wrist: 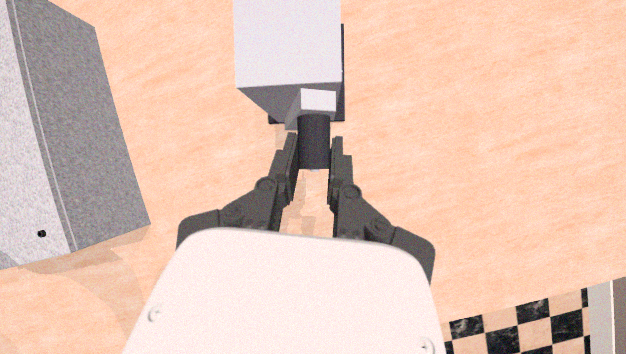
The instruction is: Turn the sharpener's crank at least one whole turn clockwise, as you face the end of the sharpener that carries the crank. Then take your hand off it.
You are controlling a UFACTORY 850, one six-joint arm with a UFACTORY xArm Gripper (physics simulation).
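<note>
The sharpener (288, 45) is a pale box at the top middle of the wrist view, with its darker crank end facing the gripper and a dark base partly showing under it. The crank arm (318, 100) shows a light end at that face and slants down to the left. The black cylindrical crank handle (314, 142) sticks out from the arm toward the gripper. My gripper (315, 149) is shut on the handle, one finger on each side of it. The lower part of the crank arm is partly hidden.
A large grey speckled block (90, 135) with a small dark hole in its pale face stands on the left. The light wooden table top (475, 150) lies beneath. A black and tan checkered surface (532, 325) with a grey edge strip shows at the bottom right.
</note>
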